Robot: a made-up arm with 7 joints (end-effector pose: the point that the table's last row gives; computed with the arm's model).
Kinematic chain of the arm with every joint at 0, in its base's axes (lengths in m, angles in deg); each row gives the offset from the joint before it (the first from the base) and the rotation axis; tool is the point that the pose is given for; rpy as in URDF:
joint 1: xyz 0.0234 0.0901 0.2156 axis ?
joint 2: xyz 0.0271 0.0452 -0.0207 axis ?
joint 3: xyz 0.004 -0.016 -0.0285 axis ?
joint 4: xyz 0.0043 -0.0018 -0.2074 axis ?
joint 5: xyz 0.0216 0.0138 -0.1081 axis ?
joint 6: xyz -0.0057 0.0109 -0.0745 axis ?
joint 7: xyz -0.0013 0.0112 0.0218 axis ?
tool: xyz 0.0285 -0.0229 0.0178 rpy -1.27 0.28 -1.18
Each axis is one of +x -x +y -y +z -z.
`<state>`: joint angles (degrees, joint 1 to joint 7).
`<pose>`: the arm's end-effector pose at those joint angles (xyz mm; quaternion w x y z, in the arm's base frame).
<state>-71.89 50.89 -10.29 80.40 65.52 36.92 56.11</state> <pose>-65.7 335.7 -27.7 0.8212 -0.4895 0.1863 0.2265</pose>
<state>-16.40 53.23 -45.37 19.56 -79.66 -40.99 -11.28</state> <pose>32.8 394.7 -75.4 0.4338 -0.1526 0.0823 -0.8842</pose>
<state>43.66 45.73 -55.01 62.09 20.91 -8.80 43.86</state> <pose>316.6 257.1 101.9 0.6637 -0.1185 -0.4477 -0.5874</pose>
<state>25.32 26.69 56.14 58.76 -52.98 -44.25 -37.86</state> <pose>218.0 363.0 40.4 0.2581 0.6967 -0.6650 0.0756</pose>
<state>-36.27 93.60 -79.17 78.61 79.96 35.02 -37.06</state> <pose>-8.8 385.5 -6.3 0.7608 0.3865 0.4628 -0.2399</pose>
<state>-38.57 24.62 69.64 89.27 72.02 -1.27 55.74</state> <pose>-56.1 345.4 48.6 0.5271 -0.0416 -0.8464 0.0629</pose>
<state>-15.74 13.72 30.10 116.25 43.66 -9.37 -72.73</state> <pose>126.6 240.0 57.1 0.3983 0.2827 -0.5577 0.6711</pose>
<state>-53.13 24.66 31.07 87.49 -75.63 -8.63 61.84</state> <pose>-25.7 267.9 -1.2 0.7378 0.0171 0.2464 -0.6282</pose>
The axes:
joint 1: -y
joint 2: +x
joint 3: +z
joint 4: -y
joint 5: +z
joint 6: +y
joint 7: -x

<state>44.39 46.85 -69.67 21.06 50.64 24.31 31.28</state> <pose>333.3 340.6 56.3 0.9819 0.0306 -0.1694 -0.0786</pose>
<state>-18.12 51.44 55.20 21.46 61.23 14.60 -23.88</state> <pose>24.0 479.4 20.7 0.5508 0.3500 -0.2333 0.7209</pose>
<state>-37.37 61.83 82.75 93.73 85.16 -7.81 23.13</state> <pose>31.7 380.0 191.9 0.3329 0.0427 -0.9418 -0.0196</pose>
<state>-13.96 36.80 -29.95 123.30 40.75 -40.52 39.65</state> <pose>107.1 187.2 -2.7 0.2717 -0.5000 -0.7657 -0.2998</pose>
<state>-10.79 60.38 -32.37 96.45 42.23 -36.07 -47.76</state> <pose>151.2 255.4 -2.5 0.6717 0.1301 -0.7247 0.0822</pose>
